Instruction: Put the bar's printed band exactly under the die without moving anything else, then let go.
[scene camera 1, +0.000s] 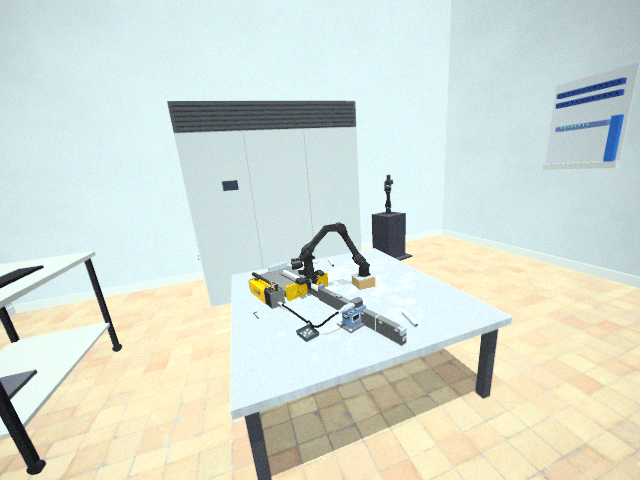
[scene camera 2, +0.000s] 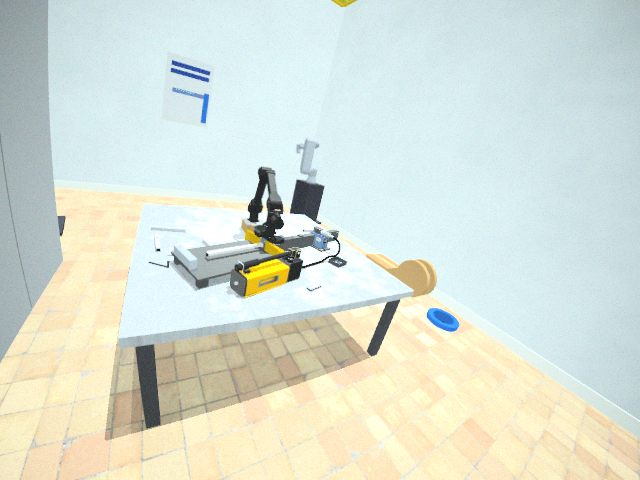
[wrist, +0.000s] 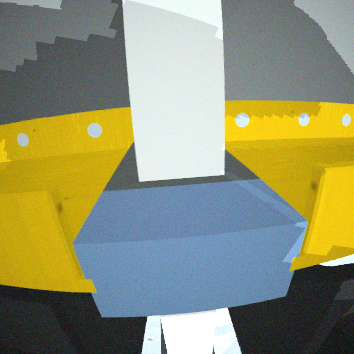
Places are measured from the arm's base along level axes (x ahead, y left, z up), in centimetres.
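Where they show: gripper, fingertip midpoint: (scene camera 1: 312, 289); arm's base, origin of the base link: (scene camera 1: 364, 274) (scene camera 2: 253, 220).
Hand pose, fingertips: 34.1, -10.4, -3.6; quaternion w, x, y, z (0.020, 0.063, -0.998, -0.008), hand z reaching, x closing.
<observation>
Each offset is from my fingertips to the top centre of the thing, as dx, dy, dz. "spot": to the spot under its first point. Level surfaces: height alone.
My gripper (scene camera 1: 308, 275) (scene camera 2: 270, 233) (wrist: 189, 331) is down at the yellow press frame {spot: +10.0, -1.3, +1.9} (scene camera 1: 296, 290) (scene camera 2: 272, 248) (wrist: 53, 165) on the table. It is shut on the white bar (wrist: 175, 98) (scene camera 2: 228, 250), which runs from between my dark fingers, under the blue die block {spot: +0.8, -3.4, +6.1} (wrist: 186, 246), and on over the grey bed {dz +1.8} (scene camera 2: 199, 271). The die block sits in the gap of the yellow frame and hides the bar's middle. The bar's printed band is not in sight.
A yellow motor housing {spot: +29.0, -12.7, +4.8} (scene camera 1: 260, 288) (scene camera 2: 263, 278) stands beside the frame. A long grey rail (scene camera 1: 385, 328) carries a blue unit {spot: +1.5, +44.7, +3.5} (scene camera 1: 352, 316) (scene camera 2: 322, 238). A cabled black pedal {spot: +20.6, +34.4, -3.2} (scene camera 1: 308, 332) (scene camera 2: 337, 261), the arm's wooden base block (scene camera 1: 363, 282) and small loose parts {spot: -23.7, +57.5, -1.4} (scene camera 1: 410, 319) lie on the table {dz -3.2} (scene camera 1: 294, 376).
</observation>
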